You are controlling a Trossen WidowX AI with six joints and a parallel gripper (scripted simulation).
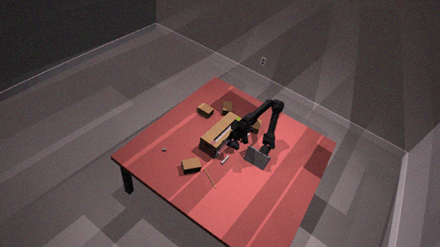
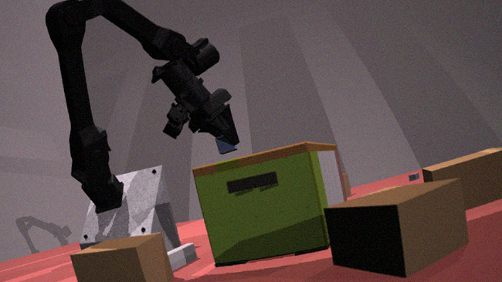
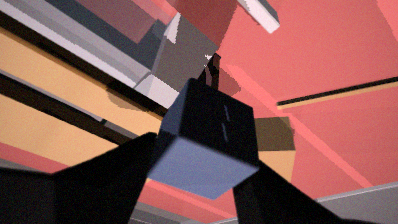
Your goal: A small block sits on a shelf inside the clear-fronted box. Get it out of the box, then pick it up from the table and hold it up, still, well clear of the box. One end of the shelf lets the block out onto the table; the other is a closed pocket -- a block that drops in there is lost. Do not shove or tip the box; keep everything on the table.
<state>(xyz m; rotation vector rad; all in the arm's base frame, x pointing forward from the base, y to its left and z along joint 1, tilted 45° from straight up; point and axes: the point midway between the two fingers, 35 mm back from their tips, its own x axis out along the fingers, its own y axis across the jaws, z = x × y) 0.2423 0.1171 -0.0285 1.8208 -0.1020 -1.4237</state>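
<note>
Now: gripper tip 2 cm past the blue block and 1 cm below it. Also, from my gripper tip: small grey piece 39 cm ahead, 18 cm to the left, 16 cm below; thin stick 21 cm to the left, 17 cm below; long box 15 cm to the right, 11 cm below, 6 cm ahead.
</note>
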